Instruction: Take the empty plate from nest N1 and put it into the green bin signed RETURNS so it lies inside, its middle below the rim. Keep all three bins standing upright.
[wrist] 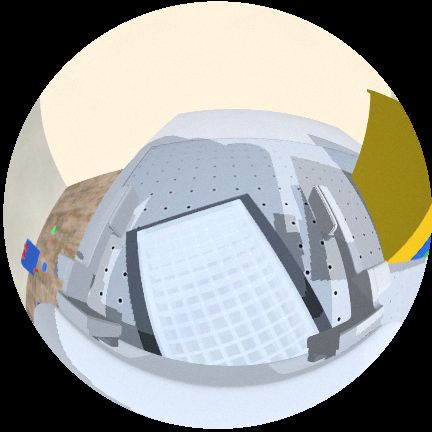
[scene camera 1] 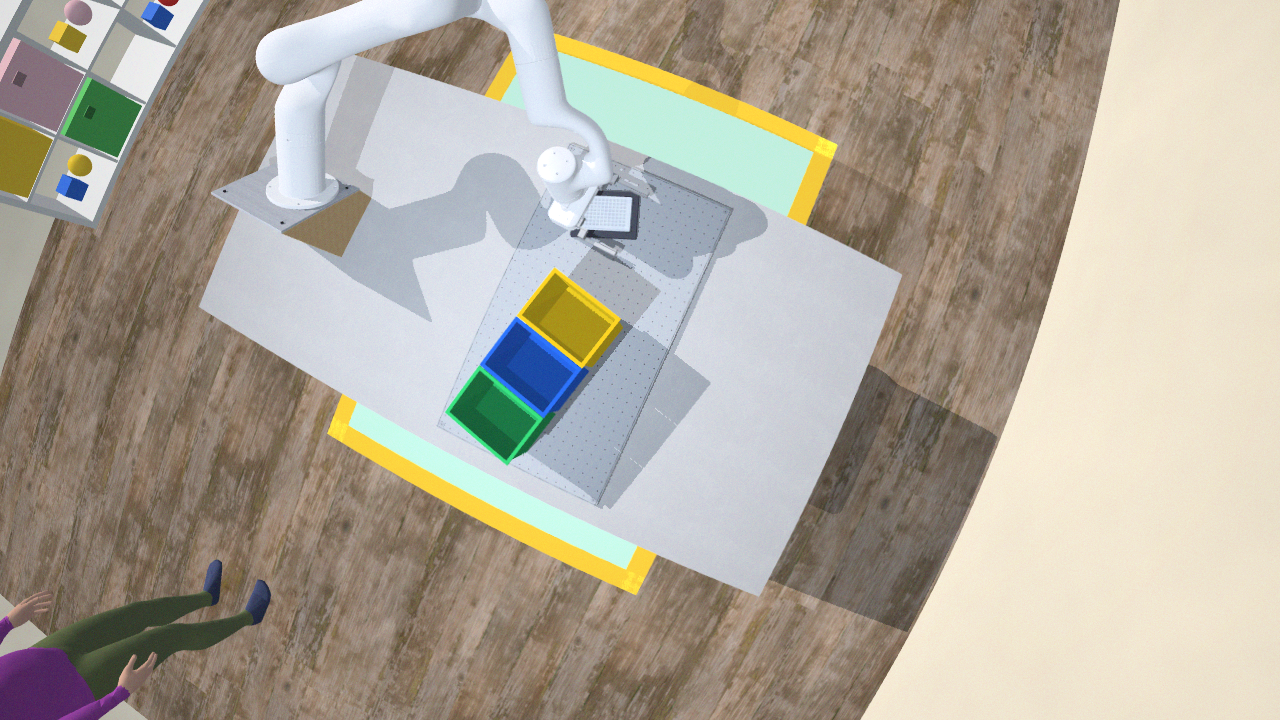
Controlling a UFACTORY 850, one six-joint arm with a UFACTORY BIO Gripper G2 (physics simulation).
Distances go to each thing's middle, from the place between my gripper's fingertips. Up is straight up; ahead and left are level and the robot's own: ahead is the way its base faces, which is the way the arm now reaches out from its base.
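Pale plate (scene camera 1: 608,213): my hand 8 cm past it, 1 cm above. Counted from my hand: green bin (scene camera 1: 504,424), 53 cm to the right, 3 cm behind, 6 cm above; blue bin (scene camera 1: 537,372), 40 cm to the right, 1 cm behind, 6 cm above; yellow bin (scene camera 1: 568,317), 27 cm to the right, 1 cm ahead, 6 cm above.
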